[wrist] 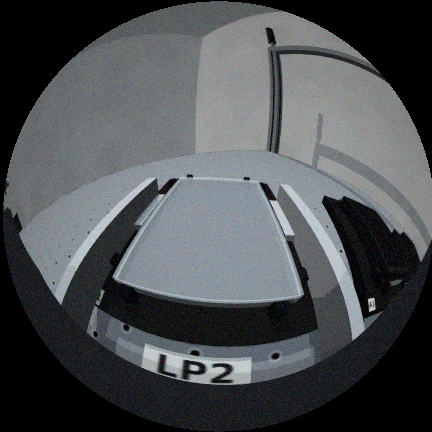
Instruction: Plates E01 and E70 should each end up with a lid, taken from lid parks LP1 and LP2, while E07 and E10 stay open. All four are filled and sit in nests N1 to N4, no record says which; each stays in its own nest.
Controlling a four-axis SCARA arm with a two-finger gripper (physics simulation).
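Frame: origin at the arm's base, x ahead, y right, z down, level; metres.
Where they show: gripper, fingertip midpoint: (216, 189).
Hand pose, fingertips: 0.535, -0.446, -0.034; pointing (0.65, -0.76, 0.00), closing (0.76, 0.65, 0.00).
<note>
Things, the pixels of their top centre, and the offset from my fingertips, as dx, dy, dz.
- flat pale grey lid, middle of its top: (213, 208) -0.015, +0.018, +0.004
- black lid park LP2, middle of its top: (212, 205) -0.016, +0.017, +0.002
- black ribbed labware stack, middle of its top: (381, 230) +0.100, +0.154, -0.005
- dark upright post, middle of its top: (273, 52) +0.489, -0.259, -0.546
A flat pale grey lid (210, 245) lies level on the black lid park LP2 (210, 325), whose white label faces the camera at the bottom of the wrist view. My gripper (216, 189) is shut on this lid. Its two light pads touch the lid's left and right edges, and its long side plates stand outside them. Whether the lid bears on the park's posts is hard to see under its dark edge. Plates E01, E70, E07 and E10, nests N1 to N4 and lid park LP1 cannot be made out in this view.
A black ribbed labware stack (372, 250) with a small A1 label stands to the right, beyond the right side plate. A dark upright post (275, 100) with a curved rail rises behind, near the pale wall. Dark shapes show at the far left edge.
</note>
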